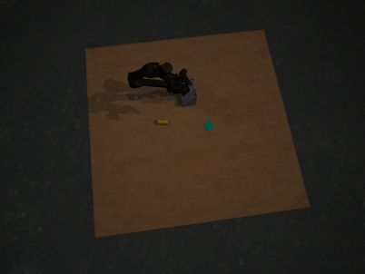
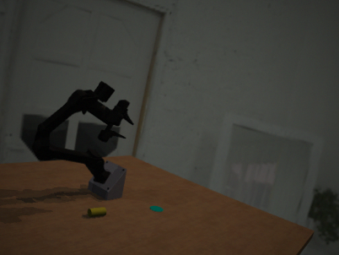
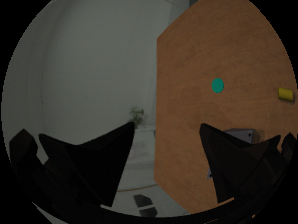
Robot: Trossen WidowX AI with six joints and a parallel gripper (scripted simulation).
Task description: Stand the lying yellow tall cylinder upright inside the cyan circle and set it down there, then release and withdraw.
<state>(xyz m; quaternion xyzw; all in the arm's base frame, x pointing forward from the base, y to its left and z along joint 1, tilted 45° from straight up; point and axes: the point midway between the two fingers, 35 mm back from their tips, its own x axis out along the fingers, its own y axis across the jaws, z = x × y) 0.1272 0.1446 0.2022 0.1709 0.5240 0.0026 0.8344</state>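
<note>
Right now the yellow tall cylinder is 30 cm below my gripper tip, 18 cm to the right of it and 4 cm ahead of it. Also, from my gripper tip: cyan circle 32 cm below, 15 cm ahead, 10 cm to the left.
</note>
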